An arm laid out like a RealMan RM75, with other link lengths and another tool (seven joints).
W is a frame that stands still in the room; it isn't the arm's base.
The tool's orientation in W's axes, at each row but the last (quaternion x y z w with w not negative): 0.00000 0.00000 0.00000 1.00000; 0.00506 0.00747 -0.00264 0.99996; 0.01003 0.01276 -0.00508 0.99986; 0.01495 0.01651 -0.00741 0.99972; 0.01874 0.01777 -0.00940 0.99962; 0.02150 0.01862 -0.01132 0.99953; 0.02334 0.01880 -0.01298 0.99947; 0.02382 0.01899 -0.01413 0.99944; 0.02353 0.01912 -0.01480 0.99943; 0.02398 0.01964 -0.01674 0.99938
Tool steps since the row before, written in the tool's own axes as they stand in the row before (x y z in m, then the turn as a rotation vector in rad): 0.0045 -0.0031 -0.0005 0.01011 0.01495 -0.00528; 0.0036 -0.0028 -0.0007 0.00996 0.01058 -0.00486; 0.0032 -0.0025 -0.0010 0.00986 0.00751 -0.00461; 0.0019 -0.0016 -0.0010 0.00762 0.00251 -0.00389; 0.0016 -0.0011 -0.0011 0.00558 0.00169 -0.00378; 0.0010 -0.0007 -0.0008 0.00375 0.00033 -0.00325; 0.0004 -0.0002 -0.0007 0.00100 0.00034 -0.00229; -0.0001 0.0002 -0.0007 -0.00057 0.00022 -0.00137; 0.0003 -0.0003 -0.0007 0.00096 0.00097 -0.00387; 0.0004 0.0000 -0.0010 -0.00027 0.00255 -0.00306
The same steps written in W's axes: 0.0045 -0.0031 -0.0005 0.01011 0.01495 -0.00528; 0.0036 -0.0028 -0.0008 0.00994 0.01058 -0.00490; 0.0031 -0.0025 -0.0011 0.00982 0.00750 -0.00471; 0.0018 -0.0016 -0.0011 0.00753 0.00252 -0.00406; 0.0015 -0.0011 -0.0012 0.00548 0.00173 -0.00391; 0.0010 -0.0007 -0.0009 0.00363 0.00039 -0.00337; 0.0004 -0.0002 -0.0007 0.00092 0.00042 -0.00231; -0.0001 0.0002 -0.0007 -0.00061 0.00030 -0.00134; 0.0003 -0.0003 -0.0007 0.00084 0.00113 -0.00386; 0.0004 0.0000 -0.0010 -0.00030 0.00270 -0.00292
